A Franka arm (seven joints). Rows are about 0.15 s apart.
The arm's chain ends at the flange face. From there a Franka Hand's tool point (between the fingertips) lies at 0.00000 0.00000 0.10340 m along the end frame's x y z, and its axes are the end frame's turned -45 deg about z.
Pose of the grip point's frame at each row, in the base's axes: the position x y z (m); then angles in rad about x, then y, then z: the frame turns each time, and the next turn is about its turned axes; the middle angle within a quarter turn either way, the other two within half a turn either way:
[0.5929 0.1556 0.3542 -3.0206 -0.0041 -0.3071]
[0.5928 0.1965 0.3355 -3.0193 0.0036 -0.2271]
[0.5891 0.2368 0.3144 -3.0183 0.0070 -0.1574]
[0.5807 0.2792 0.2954 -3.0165 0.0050 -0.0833]
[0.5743 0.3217 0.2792 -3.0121 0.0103 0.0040]
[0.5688 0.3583 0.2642 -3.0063 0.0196 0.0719]
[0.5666 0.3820 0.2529 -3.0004 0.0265 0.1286]
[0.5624 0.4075 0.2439 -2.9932 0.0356 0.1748]
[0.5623 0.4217 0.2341 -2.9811 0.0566 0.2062]
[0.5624 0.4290 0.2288 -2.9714 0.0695 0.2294]
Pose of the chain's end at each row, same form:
[0.5933 0.1431 0.4568 -3.0206 -0.0041 0.4783]
[0.5924 0.1839 0.4381 -3.0193 0.0036 0.5583]
[0.5884 0.2241 0.4170 -3.0183 0.0070 0.6280]
[0.5802 0.2663 0.3980 -3.0165 0.0050 0.7021]
[0.5732 0.3083 0.3817 -3.0121 0.0103 0.7894]
[0.5668 0.3444 0.3666 -3.0063 0.0196 0.8573]
[0.5639 0.3675 0.3552 -3.0004 0.0265 0.9140]
[0.5587 0.3922 0.3461 -2.9932 0.0356 0.9602]
[0.5565 0.4052 0.3360 -2.9811 0.0566 0.9916]
[0.5552 0.4115 0.3305 -2.9714 0.0695 1.0148]

